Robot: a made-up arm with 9 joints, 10 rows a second.
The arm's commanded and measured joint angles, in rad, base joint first. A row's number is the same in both.
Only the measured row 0 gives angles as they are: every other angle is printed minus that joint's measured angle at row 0.
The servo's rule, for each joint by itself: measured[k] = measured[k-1] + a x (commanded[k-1-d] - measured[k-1]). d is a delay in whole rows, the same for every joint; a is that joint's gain. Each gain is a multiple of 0.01, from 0.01 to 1. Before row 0 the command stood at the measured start. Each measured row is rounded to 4 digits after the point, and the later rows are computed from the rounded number. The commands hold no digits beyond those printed.
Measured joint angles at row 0:
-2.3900 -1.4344 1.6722 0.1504 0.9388 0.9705 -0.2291 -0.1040 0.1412
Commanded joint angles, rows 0 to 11:
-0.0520 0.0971 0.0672 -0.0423 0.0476 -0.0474 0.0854 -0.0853 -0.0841
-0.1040 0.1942 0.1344 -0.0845 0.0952 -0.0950 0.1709 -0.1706 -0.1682
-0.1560 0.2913 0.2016 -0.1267 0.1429 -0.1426 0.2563 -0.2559 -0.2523
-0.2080 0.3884 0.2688 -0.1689 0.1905 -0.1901 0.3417 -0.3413 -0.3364
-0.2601 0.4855 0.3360 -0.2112 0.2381 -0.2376 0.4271 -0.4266 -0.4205
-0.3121 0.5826 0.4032 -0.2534 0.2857 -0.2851 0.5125 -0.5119 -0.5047
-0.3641 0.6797 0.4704 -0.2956 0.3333 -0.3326 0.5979 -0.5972 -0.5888
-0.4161 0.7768 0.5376 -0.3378 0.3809 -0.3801 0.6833 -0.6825 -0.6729
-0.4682 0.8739 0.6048 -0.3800 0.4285 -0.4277 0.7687 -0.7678 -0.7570
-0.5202 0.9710 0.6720 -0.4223 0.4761 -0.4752 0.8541 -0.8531 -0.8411
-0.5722 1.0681 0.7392 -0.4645 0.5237 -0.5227 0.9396 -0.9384 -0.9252
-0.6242 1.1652 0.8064 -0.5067 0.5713 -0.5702 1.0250 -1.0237 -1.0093
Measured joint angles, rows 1 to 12:
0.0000 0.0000 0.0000 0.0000 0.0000 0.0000 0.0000 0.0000 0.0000
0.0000 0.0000 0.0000 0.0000 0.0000 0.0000 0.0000 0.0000 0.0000
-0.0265 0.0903 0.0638 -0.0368 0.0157 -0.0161 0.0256 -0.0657 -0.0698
-0.0660 0.1869 0.1309 -0.0783 0.0419 -0.0429 0.0692 -0.1465 -0.1515
-0.1119 0.2840 0.1981 -0.1204 0.0752 -0.0768 0.1253 -0.2307 -0.2352
-0.1609 0.3811 0.2653 -0.1626 0.1132 -0.1153 0.1902 -0.3159 -0.3192
-0.2115 0.4782 0.3325 -0.2049 0.1544 -0.1569 0.2613 -0.4011 -0.4033
-0.2628 0.5753 0.3997 -0.2471 0.1977 -0.2005 0.3367 -0.4864 -0.4875
-0.3145 0.6724 0.4669 -0.2893 0.2424 -0.2454 0.4151 -0.5717 -0.5716
-0.3663 0.7695 0.5341 -0.3315 0.2881 -0.2912 0.4956 -0.6570 -0.6557
-0.4183 0.8666 0.6013 -0.3737 0.3344 -0.3376 0.5775 -0.7423 -0.7398
-0.4703 0.9637 0.6685 -0.4160 0.3812 -0.3844 0.6605 -0.8276 -0.8239
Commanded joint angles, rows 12 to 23:
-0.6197 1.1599 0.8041 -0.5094 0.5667 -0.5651 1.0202 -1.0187 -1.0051
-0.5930 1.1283 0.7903 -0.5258 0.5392 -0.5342 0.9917 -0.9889 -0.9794
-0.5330 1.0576 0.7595 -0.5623 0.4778 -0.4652 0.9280 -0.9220 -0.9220
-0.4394 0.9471 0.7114 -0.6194 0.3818 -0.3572 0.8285 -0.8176 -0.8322
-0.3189 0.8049 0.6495 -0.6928 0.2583 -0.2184 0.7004 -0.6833 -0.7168
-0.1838 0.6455 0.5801 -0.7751 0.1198 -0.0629 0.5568 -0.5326 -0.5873
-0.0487 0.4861 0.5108 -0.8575 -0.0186 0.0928 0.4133 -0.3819 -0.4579
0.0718 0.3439 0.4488 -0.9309 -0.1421 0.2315 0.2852 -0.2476 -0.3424
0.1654 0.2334 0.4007 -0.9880 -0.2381 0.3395 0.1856 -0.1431 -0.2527
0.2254 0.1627 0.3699 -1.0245 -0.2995 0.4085 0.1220 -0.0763 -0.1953
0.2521 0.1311 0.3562 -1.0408 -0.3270 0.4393 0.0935 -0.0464 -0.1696
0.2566 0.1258 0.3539 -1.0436 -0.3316 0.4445 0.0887 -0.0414 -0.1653
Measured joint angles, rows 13 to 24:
-0.5223 1.0608 0.7357 -0.4582 0.4282 -0.4314 0.7442 -0.9129 -0.9080
-0.5743 1.1579 0.8029 -0.5004 0.4754 -0.4786 0.8284 -0.9982 -0.9921
-0.5975 1.1598 0.8040 -0.5082 0.5055 -0.5080 0.8859 -1.0140 -1.0029
-0.5952 1.1305 0.7910 -0.5235 0.5166 -0.5169 0.9176 -0.9947 -0.9834
-0.5635 1.0627 0.7611 -0.5573 0.5038 -0.4993 0.9207 -0.9387 -0.9324
-0.5002 0.9552 0.7139 -0.6113 0.4635 -0.4510 0.8930 -0.8455 -0.8492
-0.4077 0.8154 0.6527 -0.6822 0.3958 -0.3719 0.8352 -0.7206 -0.7393
-0.2935 0.6574 0.5837 -0.7630 0.3047 -0.2668 0.7517 -0.5758 -0.6131
-0.1687 0.4981 0.5144 -0.8452 0.1980 -0.1445 0.6502 -0.4265 -0.4843
-0.0460 0.3547 0.4521 -0.9198 0.0858 -0.0167 0.5407 -0.2887 -0.3665
0.0618 0.2419 0.4033 -0.9791 -0.0211 0.1044 0.4342 -0.1766 -0.2720
0.1452 0.1682 0.3716 -1.0186 -0.1130 0.2078 0.3405 -0.0994 -0.2083

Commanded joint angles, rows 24 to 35:
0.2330 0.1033 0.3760 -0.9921 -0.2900 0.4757 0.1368 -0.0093 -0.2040
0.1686 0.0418 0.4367 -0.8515 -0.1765 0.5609 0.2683 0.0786 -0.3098
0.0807 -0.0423 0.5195 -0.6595 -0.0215 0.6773 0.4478 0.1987 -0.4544
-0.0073 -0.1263 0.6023 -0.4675 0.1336 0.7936 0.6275 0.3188 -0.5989
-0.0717 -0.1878 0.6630 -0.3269 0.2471 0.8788 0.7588 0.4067 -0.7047
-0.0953 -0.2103 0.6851 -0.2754 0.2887 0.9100 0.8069 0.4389 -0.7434
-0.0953 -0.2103 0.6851 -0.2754 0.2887 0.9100 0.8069 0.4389 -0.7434
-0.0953 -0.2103 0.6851 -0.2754 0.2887 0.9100 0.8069 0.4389 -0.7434
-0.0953 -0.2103 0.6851 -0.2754 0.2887 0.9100 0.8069 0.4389 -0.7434
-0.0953 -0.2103 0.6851 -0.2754 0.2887 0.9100 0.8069 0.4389 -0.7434
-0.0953 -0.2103 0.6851 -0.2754 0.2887 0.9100 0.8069 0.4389 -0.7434
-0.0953 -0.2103 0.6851 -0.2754 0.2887 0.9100 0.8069 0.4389 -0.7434
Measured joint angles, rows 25 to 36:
0.1997 0.1337 0.3570 -1.0379 -0.1836 0.2865 0.2664 -0.0586 -0.1762
0.2287 0.1264 0.3541 -1.0429 -0.2324 0.3402 0.2131 -0.0454 -0.1672
0.2309 0.1049 0.3749 -0.9987 -0.2514 0.3863 0.1902 -0.0176 -0.1977
0.1991 0.0462 0.4336 -0.8706 -0.2267 0.4457 0.2136 0.0565 -0.2907
0.1387 -0.0361 0.5152 -0.6869 -0.1590 0.5244 0.2839 0.1660 -0.4266
0.0642 -0.1200 0.5979 -0.4960 -0.0624 0.6159 0.3870 0.2837 -0.5696
-0.0051 -0.1831 0.6597 -0.3489 0.0397 0.7053 0.4985 0.3784 -0.6817
-0.0511 -0.2084 0.6838 -0.2850 0.1219 0.7749 0.5910 0.4250 -0.7329
-0.0736 -0.2102 0.6850 -0.2766 0.1769 0.8208 0.6558 0.4357 -0.7416
-0.0847 -0.2103 0.6851 -0.2756 0.2138 0.8511 0.7011 0.4382 -0.7431
-0.0901 -0.2103 0.6851 -0.2754 0.2385 0.8711 0.7328 0.4387 -0.7433
-0.0928 -0.2103 0.6851 -0.2754 0.2551 0.8843 0.7550 0.4389 -0.7434

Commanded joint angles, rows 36 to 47:
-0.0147 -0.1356 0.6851 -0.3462 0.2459 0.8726 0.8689 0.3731 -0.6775
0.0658 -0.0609 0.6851 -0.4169 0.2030 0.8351 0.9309 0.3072 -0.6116
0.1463 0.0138 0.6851 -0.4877 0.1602 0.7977 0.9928 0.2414 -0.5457
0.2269 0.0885 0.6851 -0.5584 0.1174 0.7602 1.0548 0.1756 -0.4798
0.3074 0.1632 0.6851 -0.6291 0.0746 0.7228 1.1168 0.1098 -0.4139
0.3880 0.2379 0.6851 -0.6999 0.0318 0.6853 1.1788 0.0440 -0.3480
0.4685 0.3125 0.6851 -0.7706 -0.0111 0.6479 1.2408 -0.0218 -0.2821
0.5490 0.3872 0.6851 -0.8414 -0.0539 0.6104 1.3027 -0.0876 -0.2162
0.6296 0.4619 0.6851 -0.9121 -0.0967 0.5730 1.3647 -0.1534 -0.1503
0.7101 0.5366 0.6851 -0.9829 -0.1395 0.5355 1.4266 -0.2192 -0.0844
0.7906 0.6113 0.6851 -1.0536 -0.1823 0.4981 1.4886 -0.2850 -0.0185
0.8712 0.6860 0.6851 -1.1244 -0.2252 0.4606 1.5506 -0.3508 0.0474
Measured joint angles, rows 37 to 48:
-0.0941 -0.2103 0.6851 -0.2754 0.2662 0.8930 0.7706 0.4389 -0.7434
-0.0947 -0.2103 0.6851 -0.2754 0.2736 0.8988 0.7815 0.4389 -0.7434
-0.0539 -0.1408 0.6851 -0.3370 0.2645 0.8899 0.8077 0.3882 -0.6887
0.0071 -0.0665 0.6851 -0.4065 0.2442 0.8713 0.8447 0.3258 -0.6247
0.0781 0.0082 0.6851 -0.4771 0.2165 0.8463 0.8891 0.2608 -0.5591
0.1540 0.0829 0.6851 -0.5478 0.1838 0.8170 0.9388 0.1952 -0.4933
0.2322 0.1576 0.6851 -0.6185 0.1478 0.7850 0.9922 0.1294 -0.4274
0.3117 0.2323 0.6851 -0.6893 0.1095 0.7511 1.0482 0.0636 -0.3615
0.3917 0.3069 0.6851 -0.7600 0.0697 0.7160 1.1060 -0.0022 -0.2956
0.4719 0.3816 0.6851 -0.8308 0.0289 0.6801 1.1650 -0.0680 -0.2297
0.5523 0.4563 0.6851 -0.9015 -0.0125 0.6437 1.2249 -0.1338 -0.1638
0.6328 0.5310 0.6851 -0.9723 -0.0544 0.6069 1.2854 -0.1996 -0.0979

